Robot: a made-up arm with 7 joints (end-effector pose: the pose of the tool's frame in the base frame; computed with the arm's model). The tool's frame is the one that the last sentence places.
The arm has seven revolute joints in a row. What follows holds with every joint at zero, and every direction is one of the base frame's.
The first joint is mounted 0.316 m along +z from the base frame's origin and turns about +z.
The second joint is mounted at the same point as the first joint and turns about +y.
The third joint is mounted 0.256 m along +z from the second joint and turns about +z.
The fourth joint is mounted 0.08 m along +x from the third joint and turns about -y.
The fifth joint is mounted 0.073 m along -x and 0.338 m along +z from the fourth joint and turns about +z.
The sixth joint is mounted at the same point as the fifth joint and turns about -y.
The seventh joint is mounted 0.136 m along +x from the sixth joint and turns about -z.
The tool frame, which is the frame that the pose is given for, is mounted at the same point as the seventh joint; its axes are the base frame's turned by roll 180, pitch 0 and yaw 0 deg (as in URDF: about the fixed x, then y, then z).
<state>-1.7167 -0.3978 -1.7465 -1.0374 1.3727 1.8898 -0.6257</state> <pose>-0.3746 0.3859 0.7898 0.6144 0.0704 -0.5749 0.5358</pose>
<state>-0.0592 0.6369 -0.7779 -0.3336 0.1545 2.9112 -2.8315</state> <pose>0.3907 -0.0435 0.8608 0.8221 0.1090 0.5178 -0.2100</pose>
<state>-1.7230 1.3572 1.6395 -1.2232 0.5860 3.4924 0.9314</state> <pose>0.2142 -0.5616 0.3778 0.6159 0.2063 0.6792 -0.3417</pose>
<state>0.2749 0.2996 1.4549 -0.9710 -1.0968 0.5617 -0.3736</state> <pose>0.1736 0.4569 0.7542 0.3385 0.7297 0.5929 -0.0375</pose>
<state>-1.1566 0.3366 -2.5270 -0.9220 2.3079 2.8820 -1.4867</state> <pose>-0.2101 0.1218 0.8816 0.9465 -0.0085 -0.2961 0.1281</pose>
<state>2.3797 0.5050 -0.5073 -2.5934 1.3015 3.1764 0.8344</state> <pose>0.0337 0.3590 0.2250 0.1077 -0.9846 0.0977 -0.0970</pose>
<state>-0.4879 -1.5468 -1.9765 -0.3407 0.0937 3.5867 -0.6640</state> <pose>-0.5097 0.2867 0.3237 0.7167 -0.3906 -0.5778 -0.0027</pose>
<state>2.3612 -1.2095 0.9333 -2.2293 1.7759 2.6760 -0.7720</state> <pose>-0.2449 -0.1386 0.6598 0.6681 0.0709 -0.7292 0.1299</pose>
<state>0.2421 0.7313 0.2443 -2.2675 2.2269 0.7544 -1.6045</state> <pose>0.3402 0.2861 0.0679 0.9552 -0.2616 0.0161 -0.1377</pose>
